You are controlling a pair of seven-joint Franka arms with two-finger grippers.
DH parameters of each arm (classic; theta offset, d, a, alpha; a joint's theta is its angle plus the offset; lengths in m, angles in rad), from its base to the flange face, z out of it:
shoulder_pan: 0 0.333 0 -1.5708
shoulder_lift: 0 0 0 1.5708
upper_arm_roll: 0 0.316 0.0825 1.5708
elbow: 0 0 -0.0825 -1.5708
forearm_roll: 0 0.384 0 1.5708
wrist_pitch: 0 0 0.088 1.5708
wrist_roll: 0 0.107 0 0
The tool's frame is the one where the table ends.
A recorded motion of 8 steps. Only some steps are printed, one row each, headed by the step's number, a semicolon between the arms.
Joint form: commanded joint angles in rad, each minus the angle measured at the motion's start. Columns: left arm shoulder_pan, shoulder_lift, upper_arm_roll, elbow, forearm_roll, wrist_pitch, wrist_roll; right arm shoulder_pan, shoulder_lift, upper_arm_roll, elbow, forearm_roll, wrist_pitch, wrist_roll.
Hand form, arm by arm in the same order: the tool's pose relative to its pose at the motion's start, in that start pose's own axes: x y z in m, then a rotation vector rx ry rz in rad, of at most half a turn. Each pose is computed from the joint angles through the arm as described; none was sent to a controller.
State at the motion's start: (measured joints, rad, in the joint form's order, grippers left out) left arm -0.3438 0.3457 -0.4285 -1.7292 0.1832 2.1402 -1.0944; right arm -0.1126 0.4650 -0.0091 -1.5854 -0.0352 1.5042 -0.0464
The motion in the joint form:
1: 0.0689 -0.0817 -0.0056 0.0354 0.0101 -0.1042 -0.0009; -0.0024 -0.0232 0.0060 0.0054 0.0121 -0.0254 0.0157
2: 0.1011 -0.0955 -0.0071 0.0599 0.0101 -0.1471 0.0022; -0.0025 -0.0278 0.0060 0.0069 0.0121 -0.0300 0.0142
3: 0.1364 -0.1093 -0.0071 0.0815 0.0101 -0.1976 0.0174; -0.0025 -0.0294 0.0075 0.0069 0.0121 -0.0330 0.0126
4: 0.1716 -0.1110 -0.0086 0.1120 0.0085 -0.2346 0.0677; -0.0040 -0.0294 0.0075 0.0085 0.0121 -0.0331 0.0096
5: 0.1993 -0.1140 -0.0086 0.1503 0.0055 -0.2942 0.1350; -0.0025 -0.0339 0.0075 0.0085 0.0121 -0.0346 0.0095
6: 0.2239 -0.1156 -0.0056 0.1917 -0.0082 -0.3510 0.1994; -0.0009 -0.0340 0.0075 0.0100 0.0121 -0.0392 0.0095
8: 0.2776 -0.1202 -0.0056 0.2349 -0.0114 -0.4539 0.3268; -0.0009 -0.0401 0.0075 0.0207 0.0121 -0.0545 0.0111
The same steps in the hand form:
1: 0.0315 -0.0294 -0.0569 0.0251 0.0496 -0.0645; -0.0102 -0.0031 -0.0123 0.0128 0.0038 0.0116
2: 0.0476 -0.0429 -0.0730 0.0375 0.0555 -0.0967; -0.0123 -0.0030 -0.0150 0.0128 0.0053 0.0104
3: 0.0640 -0.0601 -0.0872 0.0597 0.0554 -0.1214; -0.0131 -0.0038 -0.0155 0.0127 0.0039 0.0073
4: 0.0819 -0.0750 -0.0996 0.0689 0.0536 -0.1110; -0.0132 -0.0029 -0.0162 0.0135 0.0055 0.0056
5: 0.0955 -0.0892 -0.1146 0.0888 0.0416 -0.0801; -0.0149 -0.0038 -0.0184 0.0126 0.0085 0.0044
6: 0.1080 -0.1030 -0.1304 0.0971 0.0228 -0.0547; -0.0154 -0.0047 -0.0188 0.0119 0.0055 0.0030
8: 0.1270 -0.1345 -0.1459 0.1418 -0.0216 0.0085; -0.0193 -0.0046 -0.0254 0.0119 0.0070 0.0050

